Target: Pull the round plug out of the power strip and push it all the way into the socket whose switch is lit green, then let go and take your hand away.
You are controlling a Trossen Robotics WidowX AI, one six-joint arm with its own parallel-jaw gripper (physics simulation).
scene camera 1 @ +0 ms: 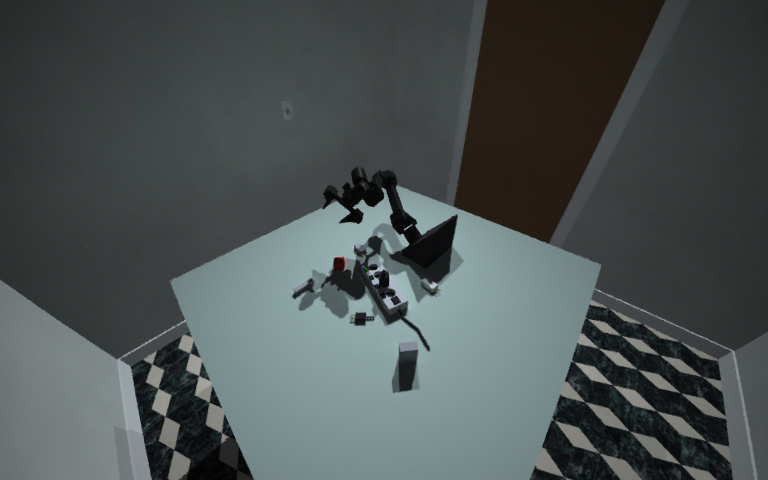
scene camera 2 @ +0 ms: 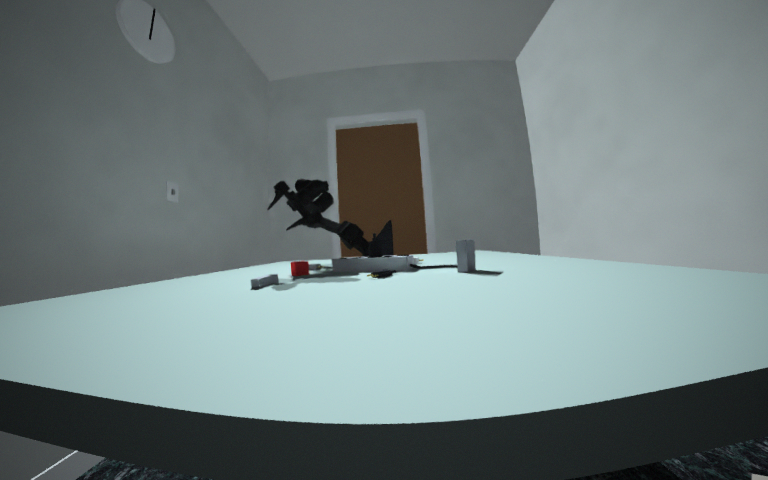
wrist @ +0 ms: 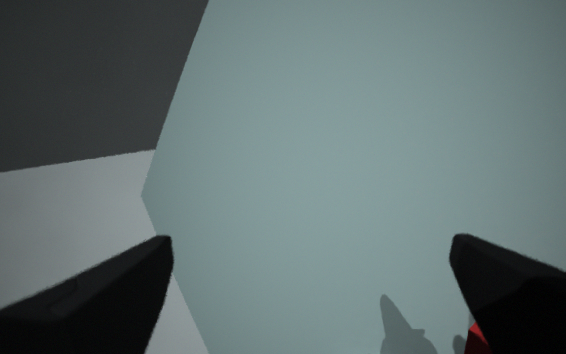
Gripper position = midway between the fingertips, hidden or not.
In view: my gripper point(scene camera 2: 277, 220).
My gripper also shows in scene camera 1 point(scene camera 1: 331, 215) and in the wrist view point(wrist: 314, 249).
